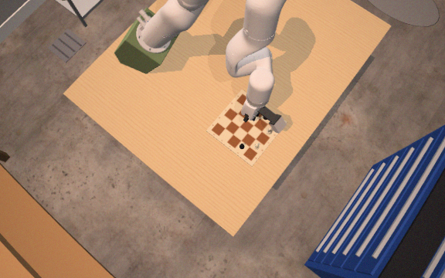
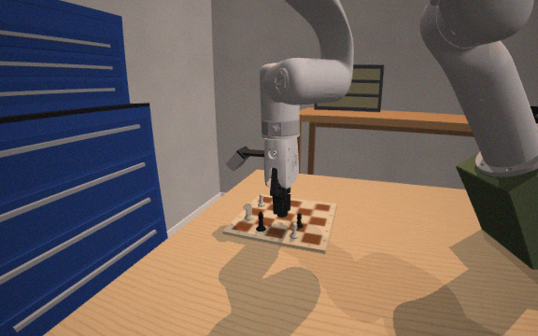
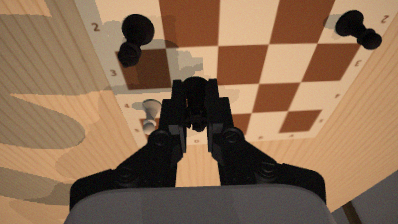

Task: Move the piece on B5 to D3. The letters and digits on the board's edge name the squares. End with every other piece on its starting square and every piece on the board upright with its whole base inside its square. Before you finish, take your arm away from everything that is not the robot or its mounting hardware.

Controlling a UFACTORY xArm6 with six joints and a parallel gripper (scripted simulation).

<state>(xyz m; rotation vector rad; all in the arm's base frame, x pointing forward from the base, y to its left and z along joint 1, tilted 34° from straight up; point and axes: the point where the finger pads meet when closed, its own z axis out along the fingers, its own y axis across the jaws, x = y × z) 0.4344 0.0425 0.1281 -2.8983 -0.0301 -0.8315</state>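
My gripper is now 40 mm to the left of the chessboard and 50 mm above it. Also, from my hand: black pawn: 10 mm below.
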